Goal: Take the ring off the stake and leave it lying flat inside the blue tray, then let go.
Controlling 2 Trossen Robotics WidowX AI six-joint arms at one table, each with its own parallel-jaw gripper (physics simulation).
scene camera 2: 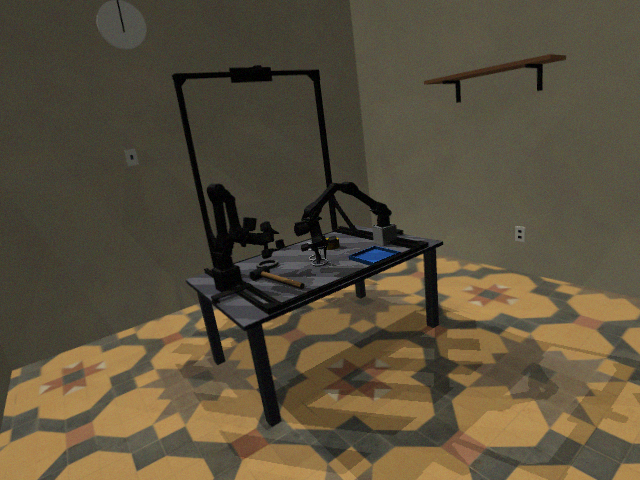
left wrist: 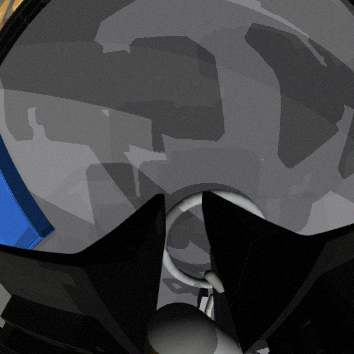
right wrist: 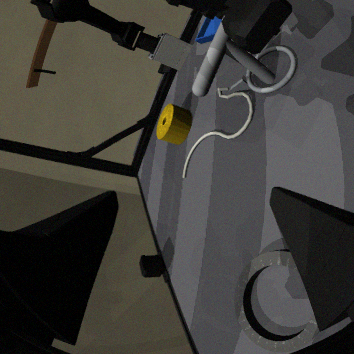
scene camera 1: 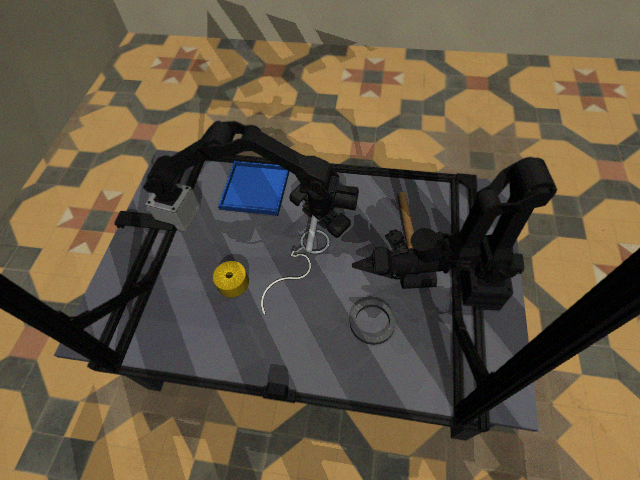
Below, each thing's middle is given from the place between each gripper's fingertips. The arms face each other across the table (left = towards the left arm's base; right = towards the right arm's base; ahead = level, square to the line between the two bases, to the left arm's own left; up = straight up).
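Counting from my right hand, I find the stake (right wrist: 221, 43) 16 cm to the left of it, 10 cm ahead of it and 12 cm below it. The yellow spool (scene camera 1: 230, 278) is 34 cm to the left of my right hand, 8 cm behind it and 11 cm below it, while the blue tray (scene camera 1: 258, 188) sits 42 cm to the left of my right hand, 26 cm ahead of it and 13 cm below it. The hammer (scene camera 1: 422, 280) is 20 cm ahead of my right hand, 12 cm to the right of it and 11 cm below it.
My left gripper is 80 mm past the stake and 10 mm above it. The yellow spool is 250 mm behind my left hand, 180 mm to the left of it and 10 mm below it. I see the blue tray 90 mm ahead of my left hand, 260 mm to the left of it and 30 mm below it, and the hammer is 30 mm ahead of my left hand, 280 mm to the right of it and 10 mm below it.
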